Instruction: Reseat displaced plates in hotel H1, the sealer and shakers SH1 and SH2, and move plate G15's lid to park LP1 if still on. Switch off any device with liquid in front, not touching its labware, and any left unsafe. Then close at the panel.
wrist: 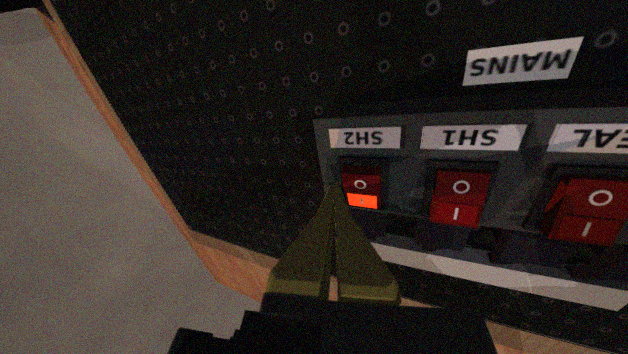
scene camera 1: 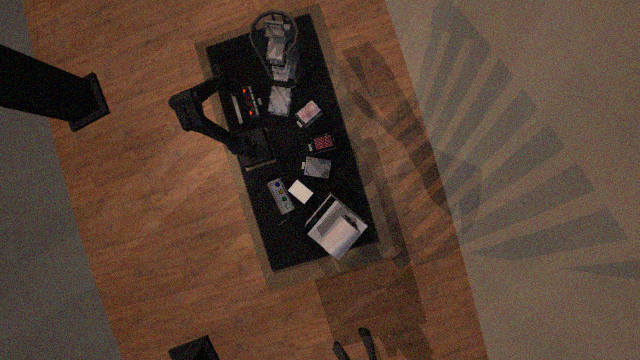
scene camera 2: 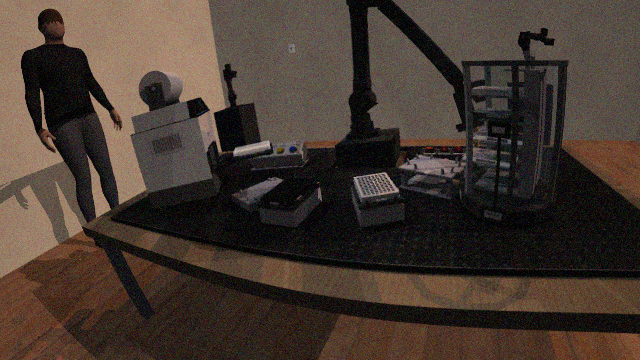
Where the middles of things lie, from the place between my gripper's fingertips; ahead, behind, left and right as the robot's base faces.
Labels:
Right now the MAINS label point(wrist: 553, 59) is 100 mm to the right of my hand, 50 mm ahead of it and 40 mm below it. Also, from my hand: plate hotel H1 point(scene camera 2: 514, 109): 300 mm ahead, 140 mm above, 10 mm to the left.

